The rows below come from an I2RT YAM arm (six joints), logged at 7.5 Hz.
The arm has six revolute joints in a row. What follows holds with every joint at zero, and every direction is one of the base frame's. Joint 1 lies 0.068 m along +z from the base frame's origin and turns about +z. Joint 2 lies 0.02 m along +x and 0.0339 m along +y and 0.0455 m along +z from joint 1 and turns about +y. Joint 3 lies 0.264 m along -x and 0.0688 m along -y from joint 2 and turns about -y. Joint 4 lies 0.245 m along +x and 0.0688 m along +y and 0.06 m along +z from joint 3 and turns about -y. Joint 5 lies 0.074 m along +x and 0.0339 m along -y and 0.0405 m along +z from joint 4 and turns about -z. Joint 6 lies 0.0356 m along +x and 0.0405 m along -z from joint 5 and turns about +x. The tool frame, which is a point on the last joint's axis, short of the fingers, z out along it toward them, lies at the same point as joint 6; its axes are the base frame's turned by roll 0, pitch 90 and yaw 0 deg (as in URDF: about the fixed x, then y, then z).
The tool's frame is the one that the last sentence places.
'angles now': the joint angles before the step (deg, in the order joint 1, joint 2, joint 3, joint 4, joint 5, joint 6). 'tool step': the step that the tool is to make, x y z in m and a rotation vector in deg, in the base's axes. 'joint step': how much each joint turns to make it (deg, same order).
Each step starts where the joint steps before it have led.
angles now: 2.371, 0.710, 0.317, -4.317, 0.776, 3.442
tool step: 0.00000, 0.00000, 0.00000, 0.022, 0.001, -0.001
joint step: 0.000, 0.000, 0.000, 0.000, -0.001, 0.022
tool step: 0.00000, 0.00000, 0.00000, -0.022, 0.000, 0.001
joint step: 0.000, 0.000, 0.000, -0.001, 0.001, -0.022
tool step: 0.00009, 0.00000, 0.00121, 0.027, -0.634, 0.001
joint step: -0.003, -0.003, 0.000, 0.632, -0.004, 0.000
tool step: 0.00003, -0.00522, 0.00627, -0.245, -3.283, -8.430
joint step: 0.001, 0.003, 0.000, 3.281, 8.438, -0.022
